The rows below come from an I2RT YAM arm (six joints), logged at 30 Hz.
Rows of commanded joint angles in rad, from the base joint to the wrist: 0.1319 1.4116 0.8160 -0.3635 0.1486 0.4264; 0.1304 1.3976 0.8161 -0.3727 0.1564 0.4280; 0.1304 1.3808 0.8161 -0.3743 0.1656 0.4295; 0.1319 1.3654 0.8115 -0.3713 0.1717 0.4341; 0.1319 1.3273 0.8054 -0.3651 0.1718 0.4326; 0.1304 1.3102 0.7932 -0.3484 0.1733 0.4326; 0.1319 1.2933 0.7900 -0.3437 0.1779 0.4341; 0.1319 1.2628 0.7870 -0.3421 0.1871 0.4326; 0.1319 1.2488 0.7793 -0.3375 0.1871 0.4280; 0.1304 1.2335 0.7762 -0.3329 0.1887 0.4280; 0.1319 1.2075 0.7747 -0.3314 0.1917 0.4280; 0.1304 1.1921 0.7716 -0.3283 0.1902 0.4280; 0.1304 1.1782 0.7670 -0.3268 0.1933 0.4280; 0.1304 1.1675 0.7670 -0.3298 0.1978 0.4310; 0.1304 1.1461 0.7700 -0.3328 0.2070 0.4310
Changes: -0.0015 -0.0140 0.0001 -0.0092 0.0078 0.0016; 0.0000 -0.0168 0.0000 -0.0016 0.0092 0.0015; 0.0015 -0.0154 -0.0046 0.0030 0.0061 0.0046; 0.0000 -0.0381 -0.0061 0.0062 0.0001 -0.0015; -0.0015 -0.0171 -0.0122 0.0167 0.0015 0.0000; 0.0015 -0.0169 -0.0032 0.0047 0.0046 0.0015; 0.0000 -0.0305 -0.0030 0.0016 0.0092 -0.0015; 0.0000 -0.0140 -0.0077 0.0046 0.0000 -0.0046; -0.0015 -0.0153 -0.0031 0.0046 0.0016 0.0000; 0.0015 -0.0260 -0.0015 0.0015 0.0030 0.0000; -0.0015 -0.0154 -0.0031 0.0031 -0.0015 0.0000; 0.0000 -0.0139 -0.0046 0.0015 0.0031 0.0000; 0.0000 -0.0107 0.0000 -0.0030 0.0045 0.0030; 0.0000 -0.0214 0.0030 -0.0030 0.0092 0.0000
